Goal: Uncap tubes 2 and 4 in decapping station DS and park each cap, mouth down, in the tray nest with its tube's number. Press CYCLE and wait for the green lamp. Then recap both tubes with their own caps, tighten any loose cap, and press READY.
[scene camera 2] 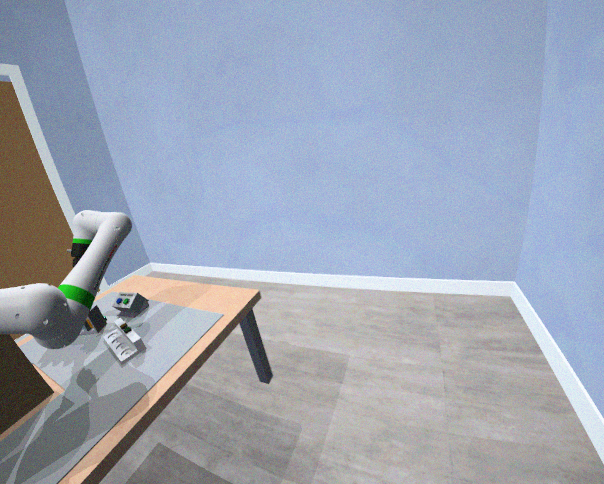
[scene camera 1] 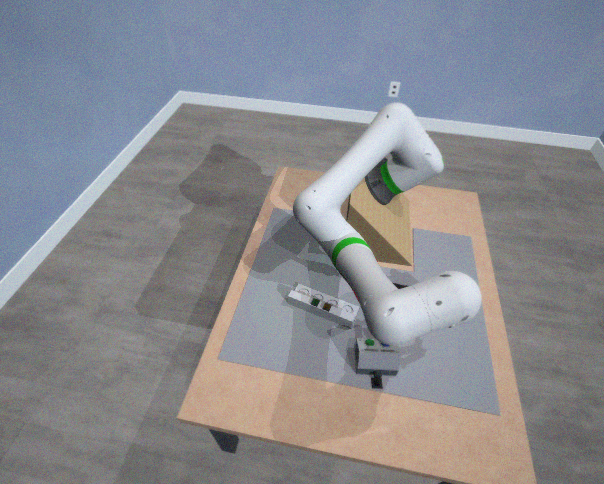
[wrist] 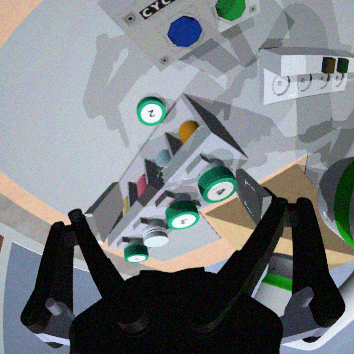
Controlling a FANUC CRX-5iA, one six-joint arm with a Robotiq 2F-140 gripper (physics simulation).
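Observation:
In the wrist view my gripper is open and empty, its pads on either side of the row of tubes in the grey station. Green caps 4, 3 and the end cap sit on their tubes. The pale tube between the last two has no cap. Green cap 2 lies number up on the mat, beside the station's far side. The white tray shows ring-marked nests without caps. The blue button and green button are on the control box.
A wooden block stands behind the station. Small dark amber and green blocks sit by the tray; neither looks brightly lit. The arm hides the gripper in both scene views. A grey mat lies on the table.

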